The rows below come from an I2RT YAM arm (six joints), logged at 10 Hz.
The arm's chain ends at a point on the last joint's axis. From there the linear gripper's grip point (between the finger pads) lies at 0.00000 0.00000 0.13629 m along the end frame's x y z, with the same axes.
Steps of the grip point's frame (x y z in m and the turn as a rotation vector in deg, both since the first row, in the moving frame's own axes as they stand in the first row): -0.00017, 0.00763, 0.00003, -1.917, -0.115, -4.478; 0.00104, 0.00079, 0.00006, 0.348, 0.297, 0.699; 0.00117, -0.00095, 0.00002, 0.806, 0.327, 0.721; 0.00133, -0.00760, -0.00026, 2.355, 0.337, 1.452; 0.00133, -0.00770, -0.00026, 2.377, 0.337, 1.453; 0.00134, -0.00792, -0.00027, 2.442, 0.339, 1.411
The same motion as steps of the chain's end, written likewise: -0.00007, 0.00306, 0.00011, -1.917, -0.115, -4.478; 0.00033, 0.00161, 0.00006, 0.348, 0.297, 0.699; 0.00038, 0.00096, 0.00004, 0.806, 0.327, 0.721; 0.00046, -0.00201, -0.00014, 2.355, 0.337, 1.452; 0.00046, -0.00206, -0.00014, 2.377, 0.337, 1.453; 0.00046, -0.00212, -0.00014, 2.442, 0.339, 1.411
